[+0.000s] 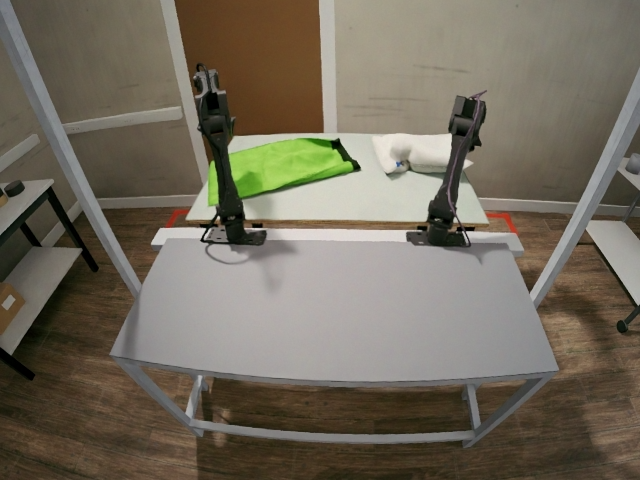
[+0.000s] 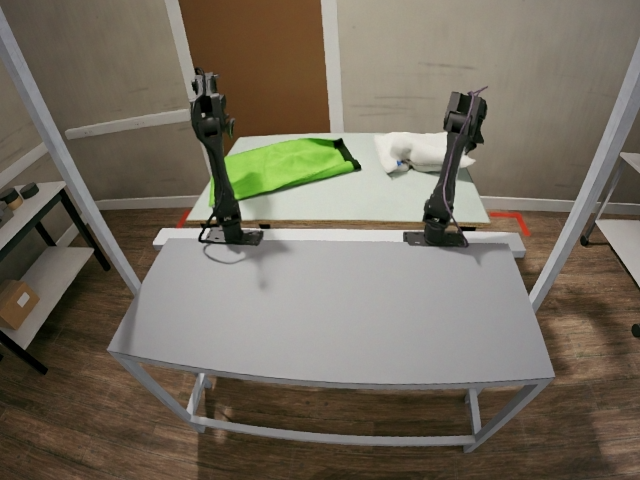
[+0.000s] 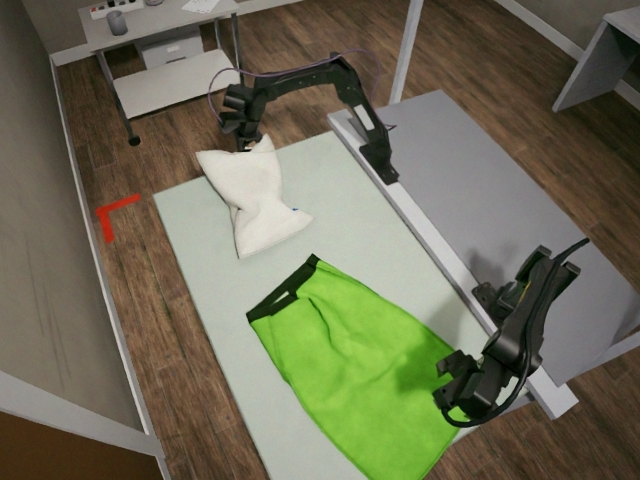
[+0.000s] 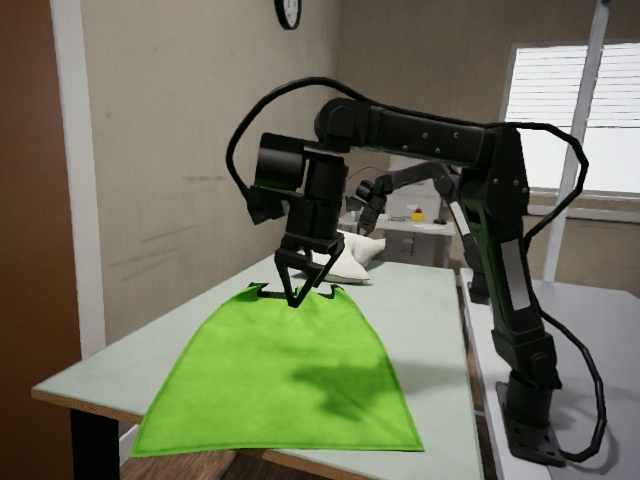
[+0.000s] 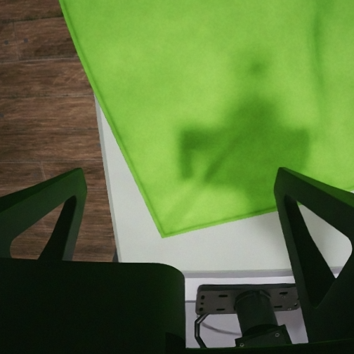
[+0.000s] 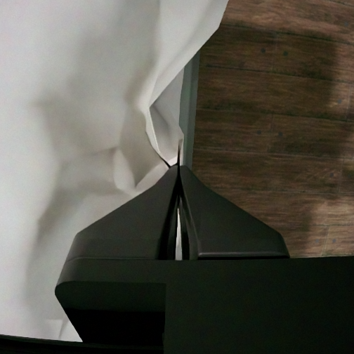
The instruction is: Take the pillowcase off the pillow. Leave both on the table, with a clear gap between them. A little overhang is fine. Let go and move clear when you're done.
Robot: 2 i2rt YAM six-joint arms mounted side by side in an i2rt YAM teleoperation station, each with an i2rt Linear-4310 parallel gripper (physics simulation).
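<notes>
The green pillowcase (image 1: pixel 284 165) (image 2: pixel 284 165) (image 3: pixel 351 361) (image 4: pixel 289 361) (image 5: pixel 200 75) lies spread on the pale table (image 1: pixel 336 201) (image 3: pixel 361 237), its closed end overhanging one edge. The white pillow (image 1: pixel 429 149) (image 2: pixel 429 149) (image 3: pixel 248 180) (image 4: pixel 351 263) (image 6: pixel 100 100) is outside it, creased in the middle, at the table's other end, with one end reaching the edge. A strip of bare table separates the two. My left gripper (image 4: pixel 305 295) (image 5: pixel 180 177) is open and empty above the pillowcase. My right gripper (image 3: pixel 247 148) (image 4: pixel 366 232) (image 6: pixel 178 176) is shut on a fold of the pillow at its outer end.
A grey table (image 1: pixel 330 310) (image 2: pixel 330 310) stands in front of the arm bases, which sit on a white rail (image 3: pixel 429 232). Upright posts (image 1: pixel 67 149) (image 2: pixel 67 149) stand at the sides. A wheeled cart (image 3: pixel 175 82) stands beyond the pillow's end.
</notes>
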